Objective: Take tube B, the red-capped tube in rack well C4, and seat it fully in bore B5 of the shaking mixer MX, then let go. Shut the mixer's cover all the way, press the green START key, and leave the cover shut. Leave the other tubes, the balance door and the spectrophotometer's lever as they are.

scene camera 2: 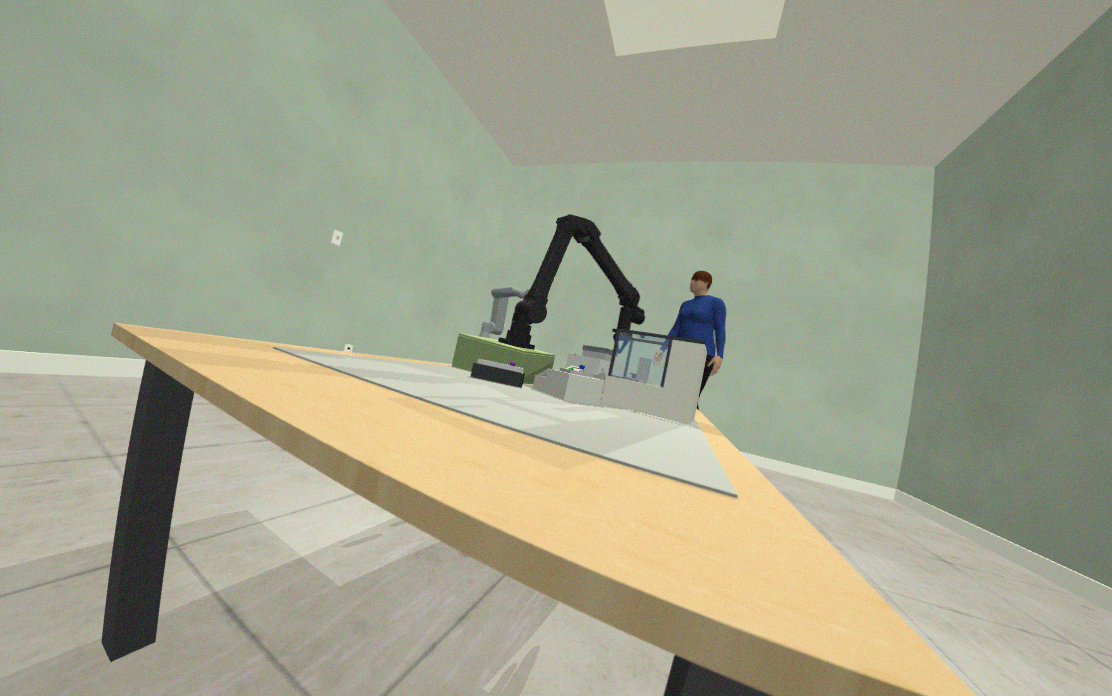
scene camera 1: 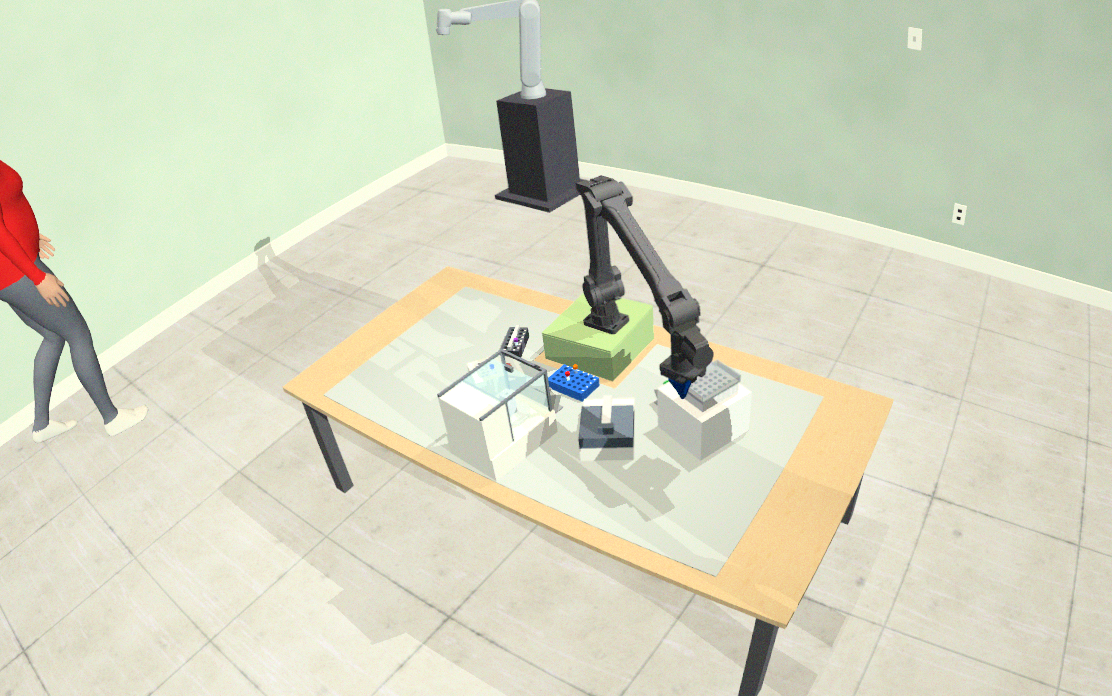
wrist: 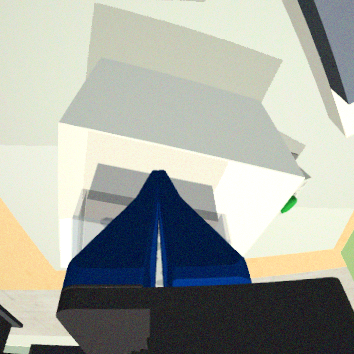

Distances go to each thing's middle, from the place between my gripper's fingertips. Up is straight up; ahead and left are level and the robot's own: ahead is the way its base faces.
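With the white mixer (scene camera 1: 702,429) as the reference, my gripper is 80 mm above it and 100 mm past it. The glass-walled white box (scene camera 1: 497,414) is 420 mm to the right of my hand, and it is also 240 mm ahead of my hand and 70 mm below it.
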